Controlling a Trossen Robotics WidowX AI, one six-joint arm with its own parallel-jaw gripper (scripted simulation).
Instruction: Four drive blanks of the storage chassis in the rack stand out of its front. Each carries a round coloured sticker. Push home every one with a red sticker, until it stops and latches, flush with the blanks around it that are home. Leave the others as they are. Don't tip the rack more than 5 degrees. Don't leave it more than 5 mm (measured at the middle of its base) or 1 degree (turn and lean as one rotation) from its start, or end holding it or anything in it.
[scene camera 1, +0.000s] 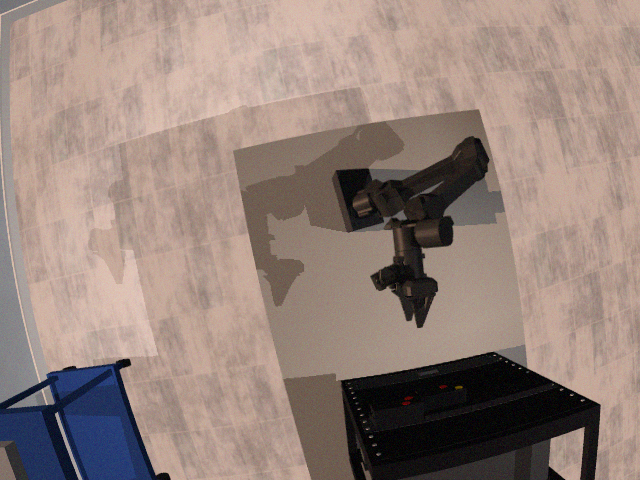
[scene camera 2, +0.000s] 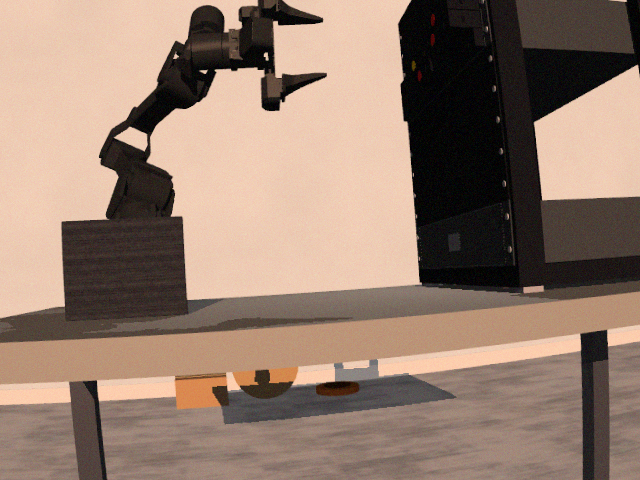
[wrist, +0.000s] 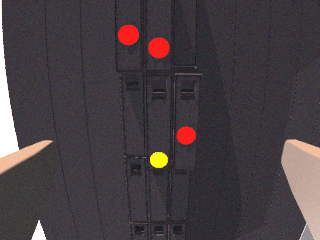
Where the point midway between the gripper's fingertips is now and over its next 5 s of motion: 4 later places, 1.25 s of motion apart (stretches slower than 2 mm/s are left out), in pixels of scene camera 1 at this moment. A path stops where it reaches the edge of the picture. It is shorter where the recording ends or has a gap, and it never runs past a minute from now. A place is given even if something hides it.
My gripper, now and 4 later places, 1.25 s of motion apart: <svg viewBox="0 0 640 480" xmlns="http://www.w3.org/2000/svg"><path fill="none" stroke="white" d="M414 324L444 356L450 367L404 381L438 373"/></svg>
